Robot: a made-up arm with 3 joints. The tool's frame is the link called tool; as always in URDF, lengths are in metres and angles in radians.
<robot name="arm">
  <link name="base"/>
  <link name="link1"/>
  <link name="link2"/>
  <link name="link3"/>
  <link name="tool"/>
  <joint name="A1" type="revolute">
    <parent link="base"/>
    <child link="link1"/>
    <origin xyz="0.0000 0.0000 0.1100" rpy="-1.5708 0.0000 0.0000"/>
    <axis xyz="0 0 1"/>
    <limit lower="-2.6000" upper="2.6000" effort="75" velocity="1"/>
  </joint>
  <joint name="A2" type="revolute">
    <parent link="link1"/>
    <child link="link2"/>
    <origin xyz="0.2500 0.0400 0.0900" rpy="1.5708 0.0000 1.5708"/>
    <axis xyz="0 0 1"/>
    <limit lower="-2.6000" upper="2.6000" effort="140" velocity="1.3"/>
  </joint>
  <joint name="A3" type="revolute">
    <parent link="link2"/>
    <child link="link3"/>
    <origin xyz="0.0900 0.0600 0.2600" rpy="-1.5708 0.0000 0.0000"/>
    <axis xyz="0 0 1"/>
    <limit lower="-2.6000" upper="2.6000" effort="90" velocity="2"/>
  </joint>
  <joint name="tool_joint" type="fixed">
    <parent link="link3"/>
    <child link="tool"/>
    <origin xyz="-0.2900 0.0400 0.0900" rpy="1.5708 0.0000 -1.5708"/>
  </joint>
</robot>
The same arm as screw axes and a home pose.
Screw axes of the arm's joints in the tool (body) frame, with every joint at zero. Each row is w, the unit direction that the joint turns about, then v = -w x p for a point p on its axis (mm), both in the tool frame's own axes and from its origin. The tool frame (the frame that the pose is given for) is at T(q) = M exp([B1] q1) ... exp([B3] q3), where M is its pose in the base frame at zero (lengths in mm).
B1: w 0 1 0 v 160 0 -470
B2: w 1 0 0 v 0 -200 150
B3: w 0 1 0 v 290 0 40
M =
1 0 0 470
0 1 0 240
0 0 1 270
0 0 0 1
Joint limits (deg, base to tool): -148.97..148.97 -148.97..148.97 -148.97..148.97

